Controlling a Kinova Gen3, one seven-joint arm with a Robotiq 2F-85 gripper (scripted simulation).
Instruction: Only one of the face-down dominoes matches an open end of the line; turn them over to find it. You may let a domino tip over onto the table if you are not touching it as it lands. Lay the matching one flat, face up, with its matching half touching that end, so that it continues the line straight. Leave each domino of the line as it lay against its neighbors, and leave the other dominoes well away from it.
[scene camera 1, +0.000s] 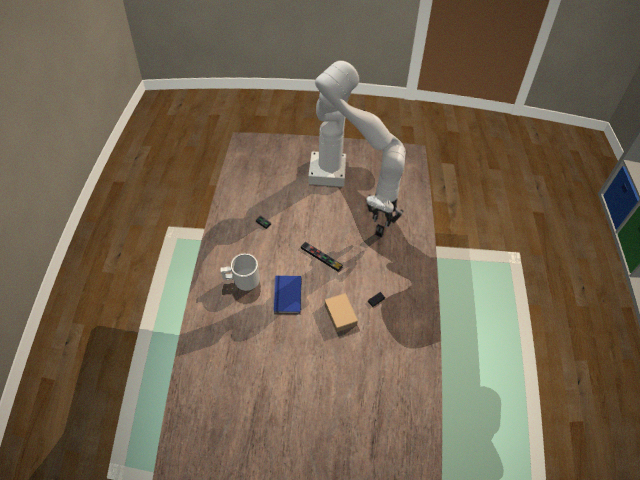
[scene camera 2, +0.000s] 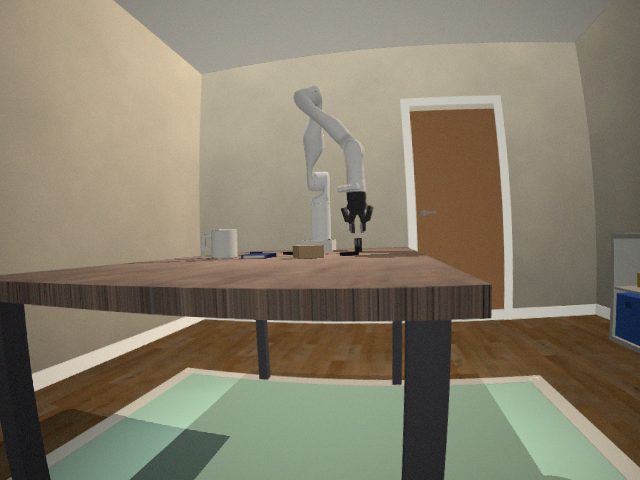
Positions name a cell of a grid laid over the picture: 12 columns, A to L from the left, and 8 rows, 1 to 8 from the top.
Observation:
I see my gripper (scene camera 2: G4) and a tan box (scene camera 1: G6).

